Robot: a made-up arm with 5 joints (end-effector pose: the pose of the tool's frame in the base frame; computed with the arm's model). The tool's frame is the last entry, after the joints. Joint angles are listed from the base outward.
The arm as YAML. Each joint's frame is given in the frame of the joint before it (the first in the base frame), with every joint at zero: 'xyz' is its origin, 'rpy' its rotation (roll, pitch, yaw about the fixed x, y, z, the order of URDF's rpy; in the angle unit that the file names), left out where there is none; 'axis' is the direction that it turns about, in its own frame. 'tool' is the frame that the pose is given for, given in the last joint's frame.
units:
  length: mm
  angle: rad
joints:
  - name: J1
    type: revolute
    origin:
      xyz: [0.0, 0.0, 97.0]
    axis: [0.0, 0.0, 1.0]
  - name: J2
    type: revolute
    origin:
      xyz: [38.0, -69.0, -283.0]
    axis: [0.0, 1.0, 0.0]
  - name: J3
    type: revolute
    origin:
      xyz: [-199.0, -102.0, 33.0]
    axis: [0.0, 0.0, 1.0]
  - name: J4
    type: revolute
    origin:
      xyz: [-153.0, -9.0, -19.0]
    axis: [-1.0, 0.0, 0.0]
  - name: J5
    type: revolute
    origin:
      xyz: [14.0, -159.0, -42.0]
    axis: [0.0, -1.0, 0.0]
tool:
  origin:
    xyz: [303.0, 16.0, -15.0]
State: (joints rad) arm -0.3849 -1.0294 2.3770 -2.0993 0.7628
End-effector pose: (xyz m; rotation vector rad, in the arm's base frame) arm 0.0613 -0.0857 -0.4668 0.6859 0.6403 0.7419
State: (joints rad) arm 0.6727 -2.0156 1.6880 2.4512 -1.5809
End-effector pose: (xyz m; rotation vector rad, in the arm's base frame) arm -0.0158 -0.4130 -0.4026 0.3831 -1.9500 -1.6228
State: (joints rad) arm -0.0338 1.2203 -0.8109 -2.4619 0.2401
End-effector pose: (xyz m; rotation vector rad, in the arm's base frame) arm -0.0598 -0.2206 -0.1950 1.3813 -0.4815 -1.7018
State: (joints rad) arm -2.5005 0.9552 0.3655 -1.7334 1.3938
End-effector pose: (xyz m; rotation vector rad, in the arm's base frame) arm -0.0861 0.4559 -0.1355 -0.3081 0.9543 2.0715
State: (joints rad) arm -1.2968 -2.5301 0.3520 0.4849 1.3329
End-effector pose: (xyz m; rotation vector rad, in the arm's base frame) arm -0.1827 -0.1172 -0.5713 2.0298 1.3969 -0.6204
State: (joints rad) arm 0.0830 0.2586 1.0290 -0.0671 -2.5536
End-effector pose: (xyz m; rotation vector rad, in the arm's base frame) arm -0.2387 -0.6065 -0.2991 -1.3811 2.4654 0.6842
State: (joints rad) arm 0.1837 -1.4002 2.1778 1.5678 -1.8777
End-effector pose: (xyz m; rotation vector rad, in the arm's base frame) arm -0.0447 -0.1920 0.0538 -1.3371 -1.4117 -0.7860
